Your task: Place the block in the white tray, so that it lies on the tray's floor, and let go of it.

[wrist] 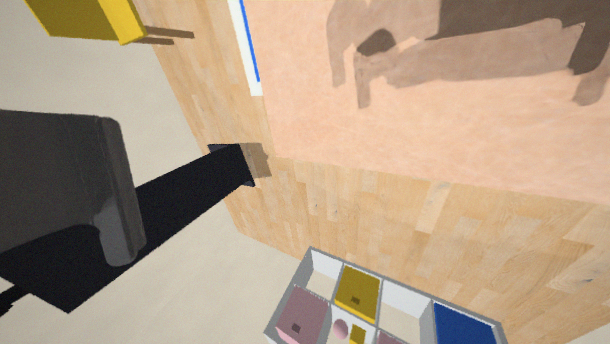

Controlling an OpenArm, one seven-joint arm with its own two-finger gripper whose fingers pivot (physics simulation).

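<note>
One dark grey finger of my gripper [120, 240] shows at the left of the wrist view; the other finger is out of view. The gripper is open, and no block shows at the visible finger. Neither the block nor a tray can be made out for certain. A white strip with a blue inner band [244, 50] lies along the left edge of the peach-coloured surface at the top; I cannot tell what it belongs to.
The peach surface [320, 135] lies on a wooden table top [380, 210] and carries the arm's shadow. A black beam [190, 175] reaches to the table's left edge. A yellow piece of furniture [85, 20] is at top left. A grey-framed shelf unit [291, 270] with coloured boxes is at the bottom.
</note>
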